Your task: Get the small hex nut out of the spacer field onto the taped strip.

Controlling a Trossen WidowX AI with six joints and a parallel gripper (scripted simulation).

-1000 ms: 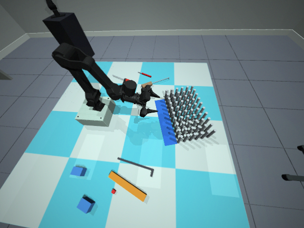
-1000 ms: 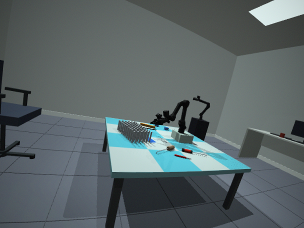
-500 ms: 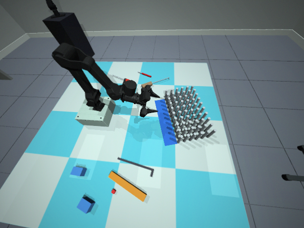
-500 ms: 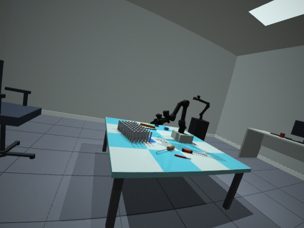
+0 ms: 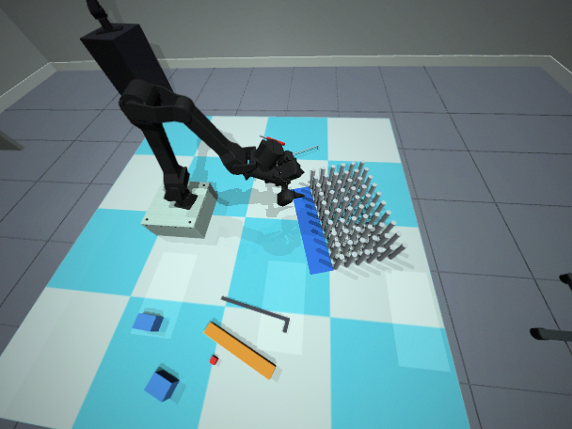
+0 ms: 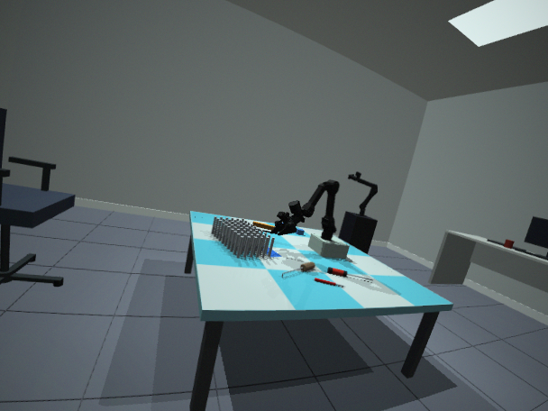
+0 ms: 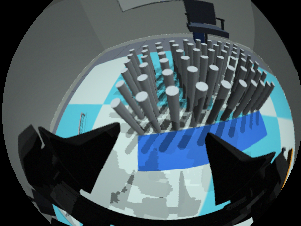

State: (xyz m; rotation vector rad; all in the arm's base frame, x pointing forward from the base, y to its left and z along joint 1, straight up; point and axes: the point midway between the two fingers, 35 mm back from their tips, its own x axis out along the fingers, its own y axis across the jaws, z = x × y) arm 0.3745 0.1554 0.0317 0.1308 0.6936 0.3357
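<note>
The wooden-handled tool lies 90 mm behind my gripper tip, 250 mm to the left of it and 100 mm below it. The rest, counted from my gripper tip: blue taped strip 50 mm ahead, 100 mm to the right, 110 mm below; orange flat bar 50 mm behind, 540 mm to the right, 90 mm below; small red screwdriver 270 mm behind, 330 mm to the left, 100 mm below.
</note>
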